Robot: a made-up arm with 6 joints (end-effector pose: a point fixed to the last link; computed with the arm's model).
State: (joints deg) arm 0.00 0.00 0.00 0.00 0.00 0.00
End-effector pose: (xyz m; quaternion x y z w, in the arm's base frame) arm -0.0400 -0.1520 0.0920 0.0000 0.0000 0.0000 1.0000
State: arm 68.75 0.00 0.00 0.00 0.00 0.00
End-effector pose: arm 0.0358 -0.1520 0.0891 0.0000 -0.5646 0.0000 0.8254
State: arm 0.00 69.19 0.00 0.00 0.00 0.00
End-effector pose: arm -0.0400 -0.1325 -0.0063 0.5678 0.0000 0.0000 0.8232
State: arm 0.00 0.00 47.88 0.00 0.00 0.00
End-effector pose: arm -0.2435 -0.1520 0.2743 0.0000 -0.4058 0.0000 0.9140
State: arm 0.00 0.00 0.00 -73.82 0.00 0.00
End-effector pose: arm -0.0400 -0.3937 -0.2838 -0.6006 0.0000 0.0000 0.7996
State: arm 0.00 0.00 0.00 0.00 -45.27 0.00
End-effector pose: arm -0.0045 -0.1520 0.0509 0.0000 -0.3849 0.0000 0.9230
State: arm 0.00 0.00 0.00 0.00 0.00 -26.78
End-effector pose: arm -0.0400 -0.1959 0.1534 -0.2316 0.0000 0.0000 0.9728
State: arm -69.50 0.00 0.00 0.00 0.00 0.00
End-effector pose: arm -0.0646 -0.1520 0.1646 0.0000 0.5700 0.0000 0.8216
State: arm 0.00 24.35 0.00 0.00 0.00 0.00
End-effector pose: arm -0.0400 -0.1592 0.0555 0.2109 0.0000 0.0000 0.9775
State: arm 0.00 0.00 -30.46 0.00 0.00 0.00
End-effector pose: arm -0.0124 -0.1520 -0.0827 0.0000 0.2627 0.0000 0.9649
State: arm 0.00 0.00 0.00 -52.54 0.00 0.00
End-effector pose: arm -0.0400 -0.2759 -0.2131 -0.4426 0.0000 0.0000 0.8967
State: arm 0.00 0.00 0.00 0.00 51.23 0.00
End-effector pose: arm -0.0321 -0.1520 0.1525 0.0000 0.4323 0.0000 0.9017
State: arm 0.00 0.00 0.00 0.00 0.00 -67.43
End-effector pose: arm -0.0400 -0.1996 0.2666 -0.5551 0.0000 0.0000 0.8318
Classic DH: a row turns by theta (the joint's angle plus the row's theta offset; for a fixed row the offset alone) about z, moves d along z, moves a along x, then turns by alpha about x. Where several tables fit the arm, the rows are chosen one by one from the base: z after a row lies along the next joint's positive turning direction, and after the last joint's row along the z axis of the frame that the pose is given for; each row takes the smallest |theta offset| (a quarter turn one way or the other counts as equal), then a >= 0, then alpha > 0; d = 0 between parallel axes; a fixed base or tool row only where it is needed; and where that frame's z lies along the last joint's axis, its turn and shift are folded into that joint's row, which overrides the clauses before.
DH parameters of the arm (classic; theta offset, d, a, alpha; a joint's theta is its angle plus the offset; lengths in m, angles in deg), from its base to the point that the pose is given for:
base (fixed): 0 0.146 0 90
joint 1: -90 0.071 0.089 -90
joint 2: 0 -0.347 0.103 90
joint 3: 0 0.452 -0.111 -90
joint 4: 0 0.374 -0.049 -90
joint 5: 0 0.478 -0.101 90
joint 6: -90 -0.067 0.107 90
tool (fixed): 90 -0.123 0 0

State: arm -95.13 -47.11 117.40 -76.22 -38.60 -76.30
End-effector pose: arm 0.2197 -0.1066 0.4138 -0.6727 -0.6886 -0.1135 0.2458
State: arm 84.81 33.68 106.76 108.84 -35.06 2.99
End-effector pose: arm 0.2508 -0.5844 -0.7762 -0.2946 0.4666 -0.6941 0.4623
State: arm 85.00 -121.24 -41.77 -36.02 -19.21 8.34
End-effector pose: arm -0.2599 -0.3490 -0.0211 -0.6131 -0.0352 -0.6994 0.3657
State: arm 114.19 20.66 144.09 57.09 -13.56 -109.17
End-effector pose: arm 0.9675 -0.3505 -0.4032 -0.5141 0.6315 0.3036 0.4947
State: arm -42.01 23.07 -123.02 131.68 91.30 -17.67
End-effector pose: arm -0.8595 -0.5431 -0.3304 -0.7781 -0.3652 0.4034 0.3137
